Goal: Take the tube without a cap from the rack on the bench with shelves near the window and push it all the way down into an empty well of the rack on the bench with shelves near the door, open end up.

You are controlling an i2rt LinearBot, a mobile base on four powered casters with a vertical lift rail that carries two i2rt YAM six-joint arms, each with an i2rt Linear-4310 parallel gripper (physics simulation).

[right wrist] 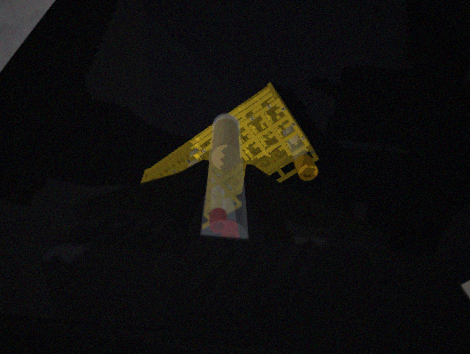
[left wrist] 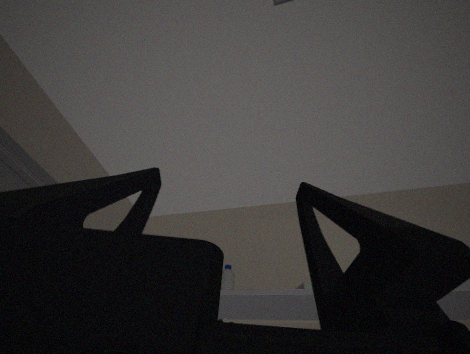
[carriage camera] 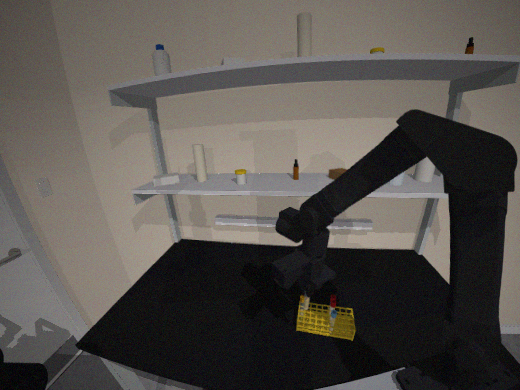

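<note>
I see an uncapped clear tube [right wrist: 224,214], and the tube is out of frame in the left wrist view. A yellow rack [carriage camera: 315,322] is here too, and the right wrist view also shows the yellow rack [right wrist: 261,117], while the yellow rack is out of frame in the left wrist view. I see my left gripper [left wrist: 229,183] and my right gripper [right wrist: 226,176] as well.
</note>
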